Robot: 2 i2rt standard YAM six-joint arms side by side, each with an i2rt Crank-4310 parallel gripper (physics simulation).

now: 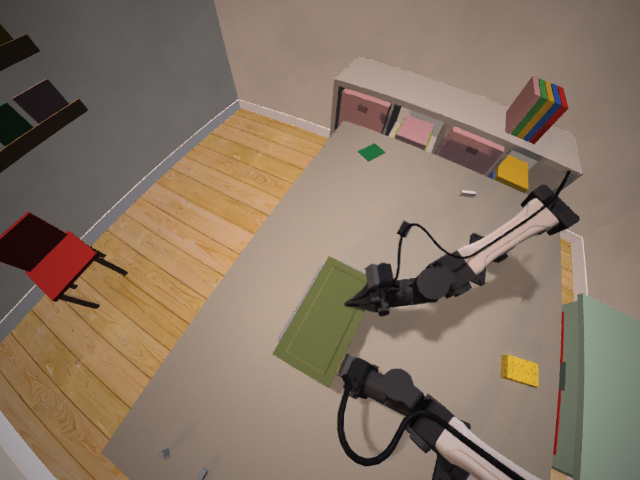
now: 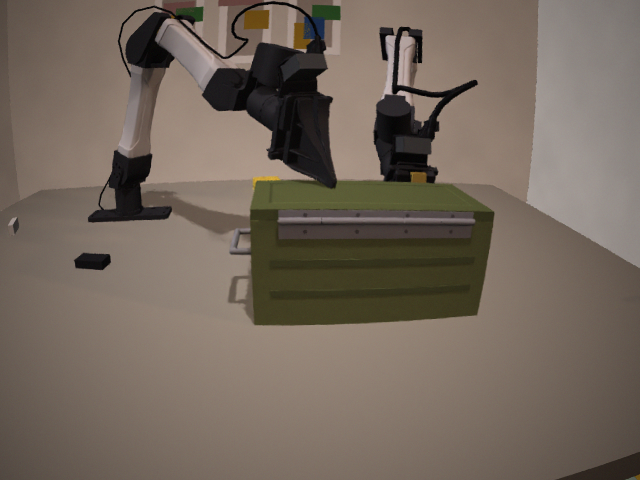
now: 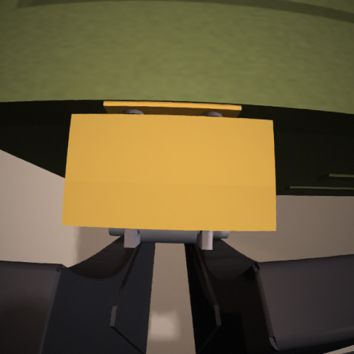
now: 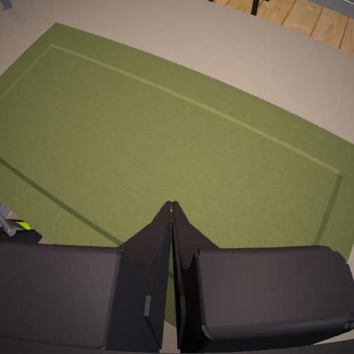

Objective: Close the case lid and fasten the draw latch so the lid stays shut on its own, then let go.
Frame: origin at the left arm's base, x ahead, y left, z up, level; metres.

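Seen in the pictures: right gripper, fingertip midpoint: [image 1: 344, 304] [image 2: 334, 184]; right arm's base at its link origin: [image 2: 129, 216].
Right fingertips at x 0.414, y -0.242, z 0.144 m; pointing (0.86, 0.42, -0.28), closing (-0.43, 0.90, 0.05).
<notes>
Pixels of each thing's top centre, then the offset from my right fingertips to it. "*": a spot on its surface instead.
- green case at its top centre: [image 2: 357, 181] [image 1: 335, 311] dz +0.007, dx +0.015, dy +0.026 m
- table with its lid, top centre: [image 2: 357, 181] [image 1: 335, 311] dz +0.007, dx +0.015, dy +0.026 m
- draw latch at a spot on its surface: [image 2: 418, 177] * dz +0.001, dx -0.048, dy +0.134 m
- grey handle at its top centre: [image 2: 235, 237] dz -0.062, dx +0.010, dy -0.125 m
- yellow sponge at its top centre: [image 2: 267, 180] [image 1: 523, 370] dz -0.116, dx -0.576, dy -0.045 m
- black block at its top centre: [image 2: 92, 257] [image 1: 405, 228] dz -0.129, dx -0.115, dy -0.377 m
- white piece at its top centre: [image 2: 12, 221] [image 1: 468, 191] dz -0.120, dx -0.332, dy -0.665 m
- green sheet at its top centre: [image 1: 371, 151] dz -0.142, dx +0.115, dy -0.724 m
The green case [image 2: 372, 276] stands on the table with its lid [image 1: 317, 322] [image 2: 361, 194] [image 4: 150, 135] lying flat and closed. The yellow block of the draw latch [image 3: 170, 170] [image 2: 418, 177] is at the lid's front edge, below a thin yellow plate on the case. My left gripper [image 3: 171, 247] is at the latch; its fingertips are hidden beneath the block and appear shut on the grey latch lever, mostly hidden. A grey pivot shows between the fingers. My right gripper [image 1: 347, 304] [image 2: 331, 184] [image 4: 171, 205] is shut and empty, its tips on or just above the lid.
A grey handle [image 2: 235, 241] sticks out from the case's side. A yellow sponge [image 1: 519, 370] [image 2: 266, 180] lies beyond the arms. A black block [image 2: 92, 260], a white piece [image 1: 467, 193], a green sheet [image 1: 371, 151] and small grey pieces [image 1: 163, 453] lie on the table.
</notes>
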